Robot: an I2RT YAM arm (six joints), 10 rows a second.
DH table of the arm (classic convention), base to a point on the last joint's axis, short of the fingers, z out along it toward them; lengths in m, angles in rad. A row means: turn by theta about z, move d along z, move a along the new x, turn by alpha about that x. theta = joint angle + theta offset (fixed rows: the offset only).
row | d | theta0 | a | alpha
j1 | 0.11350 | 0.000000 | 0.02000 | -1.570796
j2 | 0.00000 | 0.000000 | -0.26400 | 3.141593
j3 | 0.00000 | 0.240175 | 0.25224 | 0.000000
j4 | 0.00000 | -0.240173 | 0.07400 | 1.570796
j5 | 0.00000 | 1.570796 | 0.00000 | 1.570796
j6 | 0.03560 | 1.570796 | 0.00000 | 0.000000
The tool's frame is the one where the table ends.
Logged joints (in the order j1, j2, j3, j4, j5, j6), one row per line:
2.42, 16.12, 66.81, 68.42, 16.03, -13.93
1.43, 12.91, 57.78, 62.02, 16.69, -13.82
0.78, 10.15, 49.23, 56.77, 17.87, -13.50
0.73, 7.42, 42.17, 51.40, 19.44, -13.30
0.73, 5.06, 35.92, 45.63, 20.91, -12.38
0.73, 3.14, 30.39, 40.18, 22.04, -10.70
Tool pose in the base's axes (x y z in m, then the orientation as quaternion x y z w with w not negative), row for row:
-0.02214, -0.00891, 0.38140, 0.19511, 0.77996, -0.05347, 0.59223
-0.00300, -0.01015, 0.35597, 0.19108, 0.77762, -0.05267, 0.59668
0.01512, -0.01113, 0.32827, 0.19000, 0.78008, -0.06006, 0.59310
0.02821, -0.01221, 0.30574, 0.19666, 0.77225, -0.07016, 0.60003
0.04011, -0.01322, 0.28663, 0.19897, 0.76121, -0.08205, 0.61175
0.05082, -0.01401, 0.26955, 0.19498, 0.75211, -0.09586, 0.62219
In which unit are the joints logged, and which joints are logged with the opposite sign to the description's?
The joints are logged in degrees. Opposite sign: j1, j4, j6.
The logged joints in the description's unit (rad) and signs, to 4 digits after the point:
-0.0422, 0.2813, 1.1661, -1.1942, 0.2798, 0.2431
-0.0250, 0.2253, 1.0085, -1.0825, 0.2913, 0.2412
-0.0136, 0.1772, 0.8592, -0.9908, 0.3119, 0.2356
-0.0127, 0.1295, 0.7360, -0.8971, 0.3393, 0.2321
-0.0127, 0.0883, 0.6269, -0.7964, 0.3649, 0.2161
-0.0127, 0.0548, 0.5304, -0.7013, 0.3847, 0.1868

